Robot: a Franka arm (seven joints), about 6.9 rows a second.
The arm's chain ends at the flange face. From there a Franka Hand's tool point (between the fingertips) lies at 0.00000 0.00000 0.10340 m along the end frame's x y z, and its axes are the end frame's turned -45 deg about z.
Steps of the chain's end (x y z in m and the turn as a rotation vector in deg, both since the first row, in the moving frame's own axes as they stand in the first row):
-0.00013 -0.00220 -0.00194 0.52 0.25 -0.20
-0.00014 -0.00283 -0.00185 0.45 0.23 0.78
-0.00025 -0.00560 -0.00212 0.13 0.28 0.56
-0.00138 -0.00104 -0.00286 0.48 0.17 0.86
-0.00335 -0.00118 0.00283 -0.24 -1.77 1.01
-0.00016 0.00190 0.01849 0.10 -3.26 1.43
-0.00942 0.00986 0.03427 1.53 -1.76 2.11
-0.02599 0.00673 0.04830 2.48 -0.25 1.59
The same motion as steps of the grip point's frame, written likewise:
0.00245 -0.00199 -0.00195 0.19 0.54 -0.20
0.00277 -0.00237 -0.00185 0.16 0.48 0.78
0.00431 -0.00394 -0.00212 -0.11 0.29 0.56
0.00059 -0.00210 -0.00286 0.22 0.46 0.86
-0.00408 -0.00518 0.00278 1.08 -1.42 1.01
-0.00543 -0.00310 0.01832 2.38 -2.23 1.43
-0.01385 -0.00389 0.03418 2.33 -0.16 2.11
-0.02024 -0.01706 0.04820 1.93 1.58 1.59

